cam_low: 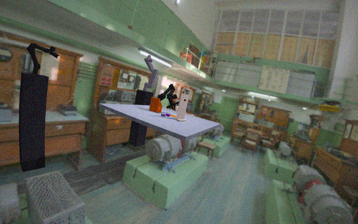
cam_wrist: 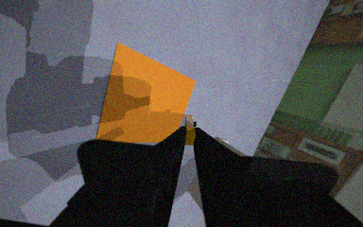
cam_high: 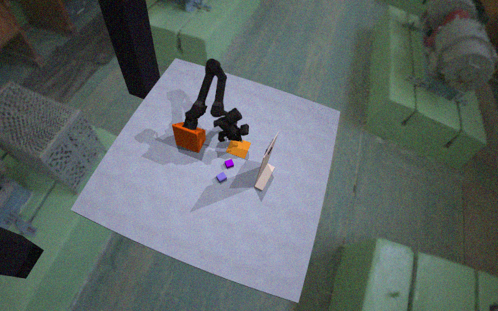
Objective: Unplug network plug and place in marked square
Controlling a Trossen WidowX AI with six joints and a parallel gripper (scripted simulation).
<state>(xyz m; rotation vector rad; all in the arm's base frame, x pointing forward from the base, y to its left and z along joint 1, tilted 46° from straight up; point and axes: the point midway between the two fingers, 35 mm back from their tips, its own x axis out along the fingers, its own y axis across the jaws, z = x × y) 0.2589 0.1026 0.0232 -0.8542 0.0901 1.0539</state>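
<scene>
My gripper tip is now 10 mm past the orange square and 80 mm above it. The rest, counted from my gripper tip: yellow plug: right at my gripper tip; beige panel: 190 mm ahead, 110 mm to the right, 80 mm above.
</scene>
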